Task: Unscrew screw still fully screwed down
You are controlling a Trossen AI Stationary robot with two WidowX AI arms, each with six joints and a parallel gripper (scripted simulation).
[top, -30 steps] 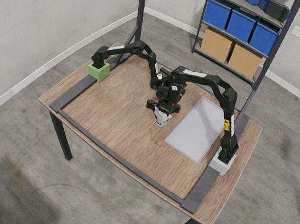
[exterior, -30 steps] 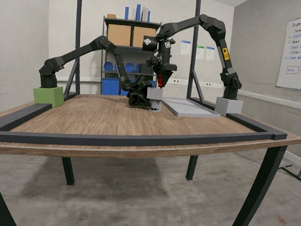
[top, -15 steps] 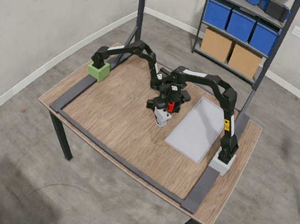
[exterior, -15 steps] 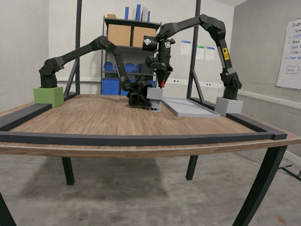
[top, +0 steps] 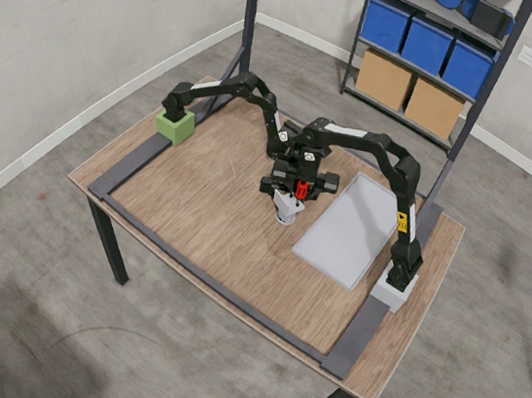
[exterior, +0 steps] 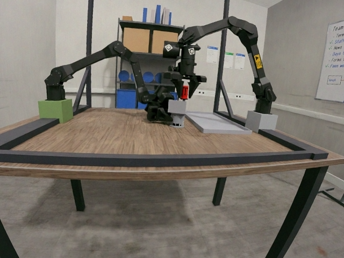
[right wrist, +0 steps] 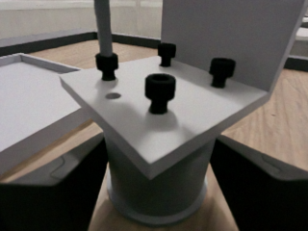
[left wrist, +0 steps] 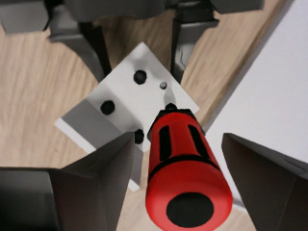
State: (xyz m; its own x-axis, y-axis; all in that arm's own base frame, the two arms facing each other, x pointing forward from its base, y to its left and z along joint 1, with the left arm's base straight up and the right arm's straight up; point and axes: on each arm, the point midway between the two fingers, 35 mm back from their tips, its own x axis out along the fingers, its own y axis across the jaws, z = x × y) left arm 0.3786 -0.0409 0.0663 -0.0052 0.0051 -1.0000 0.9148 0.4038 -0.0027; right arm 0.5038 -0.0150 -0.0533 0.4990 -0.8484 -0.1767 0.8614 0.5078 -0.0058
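Right now the red screwdriver is 3 cm below my left hand. Also, from my left hand: grey joint module 12 cm below, 2 cm to the right, 1 cm ahead; then grey bracket 8 cm below, 2 cm to the right, 1 cm ahead; then shallow grey tray 17 cm to the left, 15 cm below, 12 cm behind.
The grey joint module is 20 mm ahead of my right hand and 20 mm to the left of it. Round my right hand: grey bracket (20 mm ahead, 20 mm to the left, 40 mm above); red screwdriver (10 mm ahead, 40 mm to the left, 90 mm above); shallow grey tray (100 mm behind, 210 mm to the left, 30 mm below).
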